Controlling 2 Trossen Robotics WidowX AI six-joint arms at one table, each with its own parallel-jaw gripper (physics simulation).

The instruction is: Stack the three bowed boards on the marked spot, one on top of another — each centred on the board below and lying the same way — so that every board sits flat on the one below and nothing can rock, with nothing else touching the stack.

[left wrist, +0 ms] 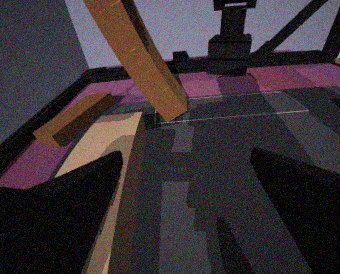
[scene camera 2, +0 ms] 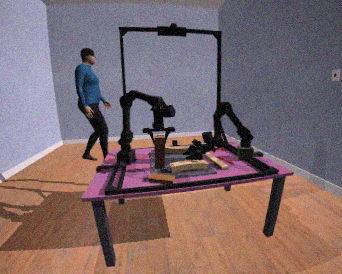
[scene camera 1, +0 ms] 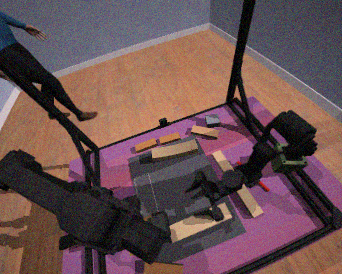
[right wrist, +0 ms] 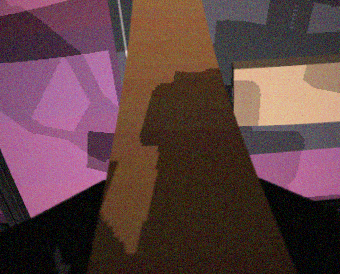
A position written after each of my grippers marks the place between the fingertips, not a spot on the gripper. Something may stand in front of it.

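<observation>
My left gripper [scene camera 1: 189, 203] is open, and it holds nothing. The left wrist view shows that gripper too [left wrist: 186, 155], and my right gripper [right wrist: 181, 188] is in view as well.
</observation>
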